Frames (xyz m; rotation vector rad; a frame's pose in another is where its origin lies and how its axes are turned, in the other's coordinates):
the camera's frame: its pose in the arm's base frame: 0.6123 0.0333 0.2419 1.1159 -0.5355 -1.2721
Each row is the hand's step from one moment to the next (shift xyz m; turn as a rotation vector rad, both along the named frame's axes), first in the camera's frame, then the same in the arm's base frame.
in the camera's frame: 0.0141 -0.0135 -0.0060 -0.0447 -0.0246 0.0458
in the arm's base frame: 0.0025 -0.0097 -0.0178 -0.0622 0.0276 0.0085
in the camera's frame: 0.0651 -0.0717 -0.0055 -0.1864 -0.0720 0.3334
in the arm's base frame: -0.0116 -0.0519 -0.0811 -0.3641 0.0615 0.1213
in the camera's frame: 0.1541 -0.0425 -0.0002 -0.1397 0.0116 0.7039
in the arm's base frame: 0.0221 -0.1393 -0.0753 -0.6220 -0.1215 0.3368
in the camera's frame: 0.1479 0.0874 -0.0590 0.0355 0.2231 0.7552
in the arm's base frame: 0.1311 -0.1247 0.0156 -0.5170 -0.3224 0.5001
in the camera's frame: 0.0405 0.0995 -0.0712 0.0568 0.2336 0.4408
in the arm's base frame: 0.1178 -0.0216 0.0476 -0.2430 -0.2313 0.3736
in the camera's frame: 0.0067 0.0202 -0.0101 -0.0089 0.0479 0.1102
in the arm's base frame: 0.0199 -0.0045 0.0118 -0.0720 -0.0354 0.0899
